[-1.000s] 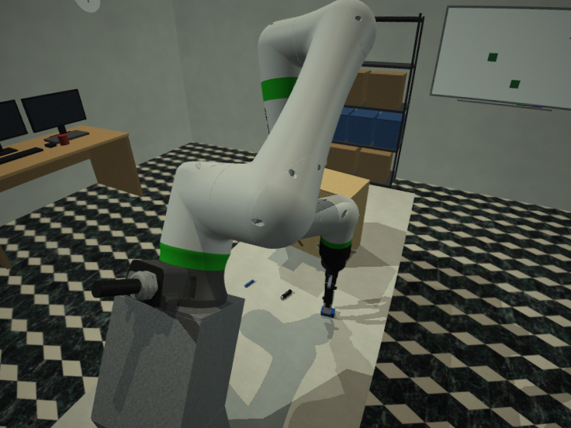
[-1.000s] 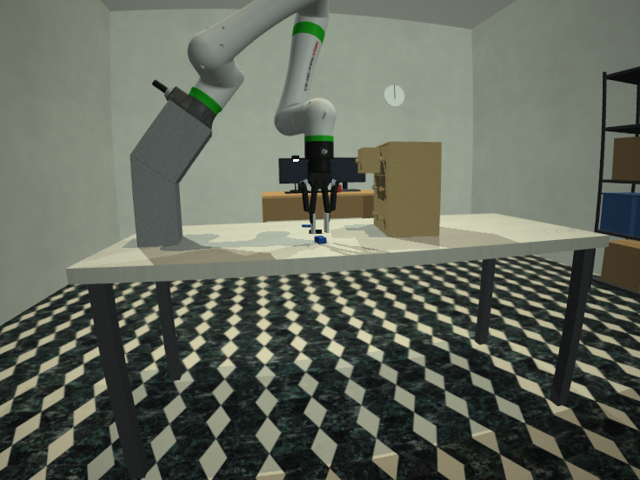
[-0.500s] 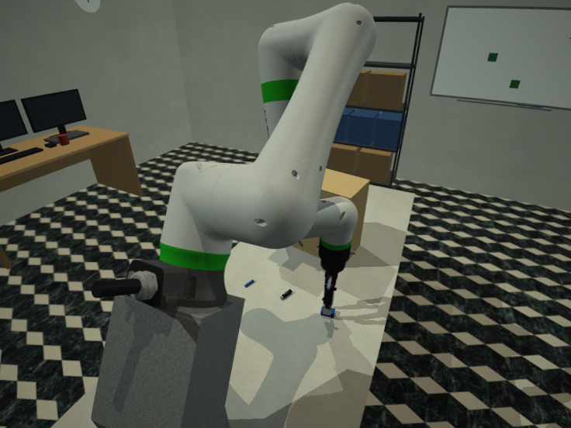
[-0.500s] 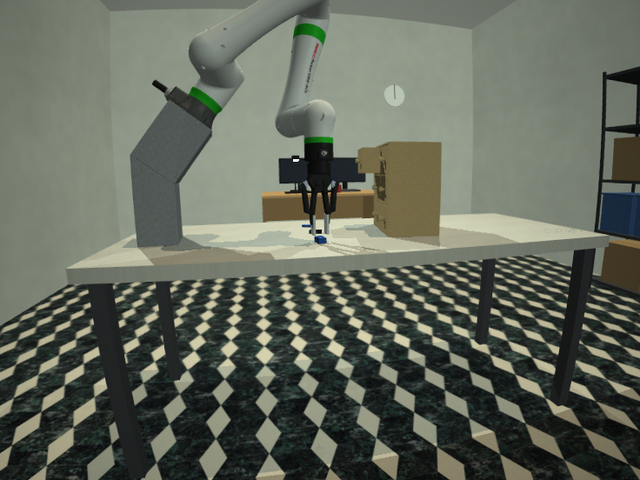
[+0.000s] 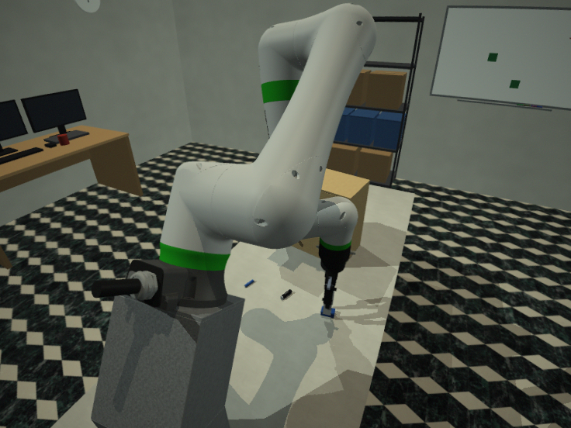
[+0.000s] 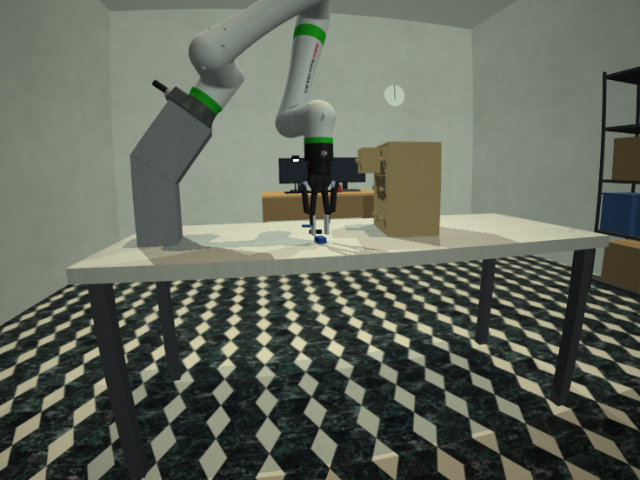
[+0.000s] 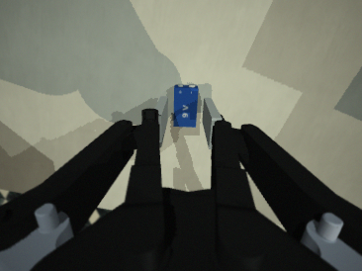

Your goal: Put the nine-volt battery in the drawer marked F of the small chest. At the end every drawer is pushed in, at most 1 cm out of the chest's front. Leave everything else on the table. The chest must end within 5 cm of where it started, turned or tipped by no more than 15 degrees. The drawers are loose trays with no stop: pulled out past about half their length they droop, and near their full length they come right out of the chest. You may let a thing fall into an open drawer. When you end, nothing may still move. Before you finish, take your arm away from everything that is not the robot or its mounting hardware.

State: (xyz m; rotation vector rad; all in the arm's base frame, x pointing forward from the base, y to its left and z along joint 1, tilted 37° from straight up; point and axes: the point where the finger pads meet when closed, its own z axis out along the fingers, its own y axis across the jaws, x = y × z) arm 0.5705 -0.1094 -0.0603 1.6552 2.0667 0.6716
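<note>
Now: hand 1 cm to the right of the blue nine-volt battery and 5 cm above it. The rest, counted from my hand: black cylinder: 1 cm behind, 17 cm to the left, 5 cm below; then blue cylinder: 3 cm behind, 32 cm to the left, 5 cm below.
</note>
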